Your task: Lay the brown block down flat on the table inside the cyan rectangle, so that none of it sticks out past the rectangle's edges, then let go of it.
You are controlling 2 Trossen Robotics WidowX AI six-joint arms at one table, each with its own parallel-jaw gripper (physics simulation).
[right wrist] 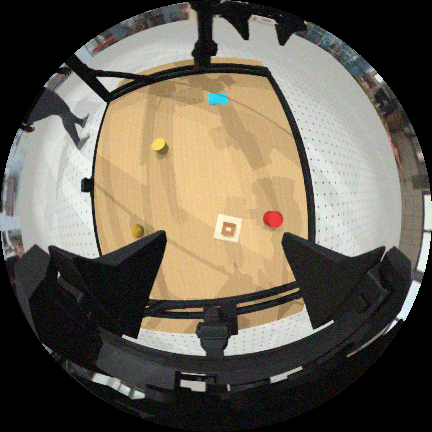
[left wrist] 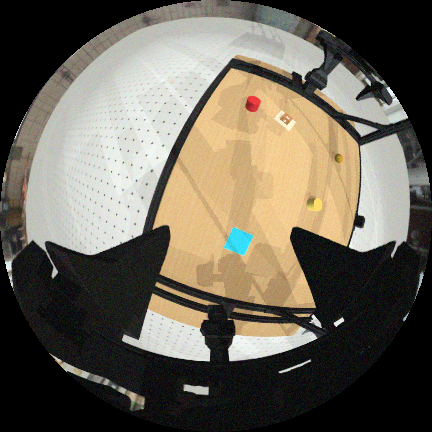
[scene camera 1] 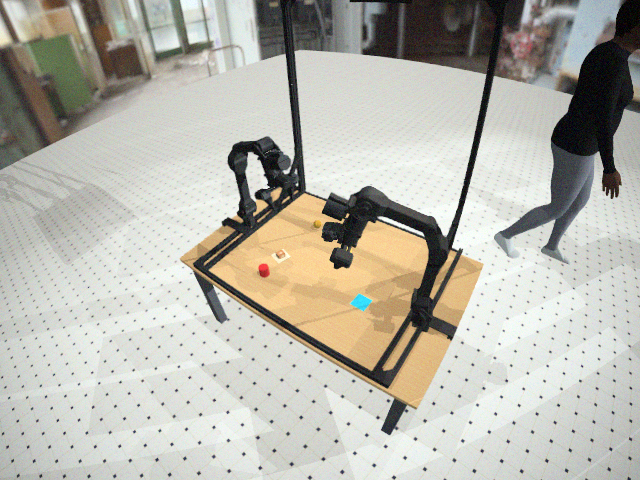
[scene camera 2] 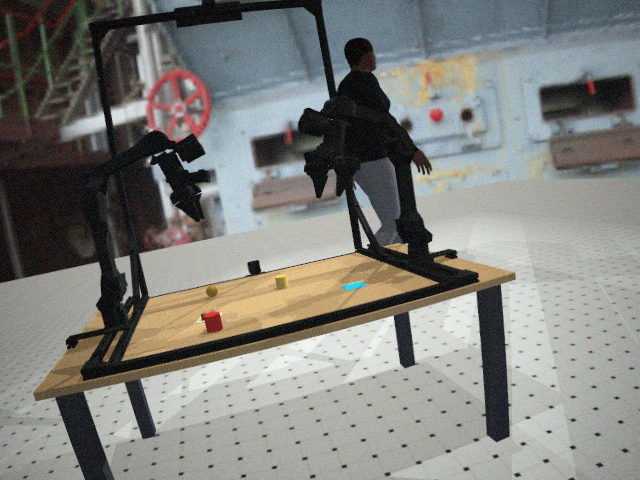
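Pixels of known places: left gripper, between the fingertips: [right wrist: 264,41] [left wrist: 233,232] [scene camera 2: 328,197]; right gripper, between the fingertips: [right wrist: 226,237] [left wrist: 341,84] [scene camera 1: 284,205] [scene camera 2: 201,220]; left arm's base, origin of its link: [right wrist: 203,65] [left wrist: 217,311] [scene camera 1: 420,320] [scene camera 2: 420,260]; right arm's base, origin of its link: [right wrist: 212,313] [left wrist: 306,89] [scene camera 1: 249,223] [scene camera 2: 116,325].
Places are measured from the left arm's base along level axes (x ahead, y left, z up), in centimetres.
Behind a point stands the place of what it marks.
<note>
The brown block [scene camera 1: 280,253] @[x 63.6, y -21.5, z 0.0 cm] [left wrist: 286,119] @[x 62.5, y -21.4, z 0.0 cm] [right wrist: 228,229] @[x 63.8, y -21.9, z 0.0 cm], with a pale spot at its middle, sits on a cream square [right wrist: 219,233] on the table. In scene camera 2 it is mostly hidden behind the red cylinder. The cyan rectangle [scene camera 1: 361,302] @[x 23.6, y -5.0, z -1.8 cm] [scene camera 2: 354,285] @[x 23.5, y -5.3, z -1.8 cm] [left wrist: 238,241] @[x 23.7, y -5.2, z -1.8 cm] [right wrist: 218,98] @[x 24.1, y -5.0, z -1.8 cm] lies flat on the table toward the left arm's base, with no block on it. My left gripper [scene camera 2: 329,195] @[x 31.4, y 0.0, z 25.8 cm] [left wrist: 233,232] @[x 31.4, y 0.0, z 25.8 cm] is open and empty, high above the table. My right gripper [scene camera 2: 197,219] @[x 59.3, y -23.4, z 25.5 cm] [right wrist: 226,237] @[x 59.3, y -23.4, z 25.5 cm] is open and empty, raised above the table, apart from the block.
A red cylinder [scene camera 1: 264,270] @[x 65.4, y -8.4, z 2.1 cm] [scene camera 2: 212,321] @[x 67.4, y -7.9, z 1.0 cm] [left wrist: 253,104] @[x 64.5, y -9.6, z 2.0 cm] [right wrist: 273,219] @[x 66.4, y -10.5, z 2.3 cm] stands near the block. A yellow cylinder [scene camera 2: 281,281] @[x 35.7, y -27.1, z 0.6 cm] [left wrist: 314,204] @[x 34.6, y -27.4, z 2.0 cm] [right wrist: 160,145] @[x 35.8, y -28.3, z 2.0 cm] and a dark yellow ball [scene camera 1: 317,224] @[x 52.8, y -43.4, z 1.1 cm] [scene camera 2: 211,291] @[x 54.1, y -43.1, z 0.4 cm] [left wrist: 339,158] @[x 52.6, y -43.8, z 1.4 cm] [right wrist: 137,230] @[x 53.5, y -43.8, z 1.6 cm] are farther off. Black rails edge the table. A person stands beyond it.
</note>
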